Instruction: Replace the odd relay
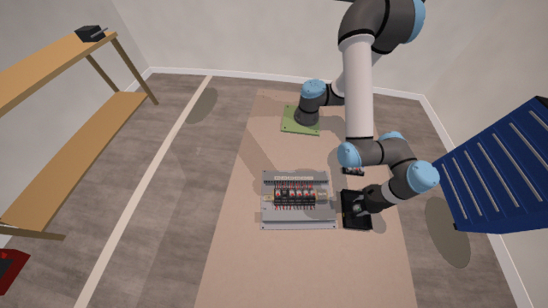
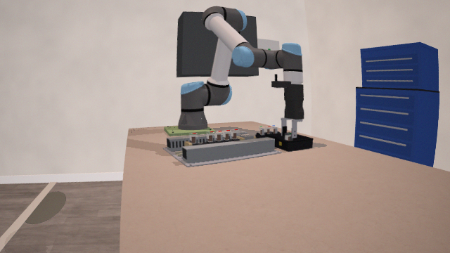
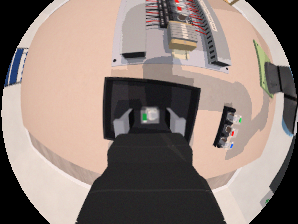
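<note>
Right now my hand is 3 cm above the black tray. The rest, counted from my hand: grey panel 1 cm behind, 26 cm to the right, 5 cm below; black spare holder 19 cm behind, 4 cm below.
</note>
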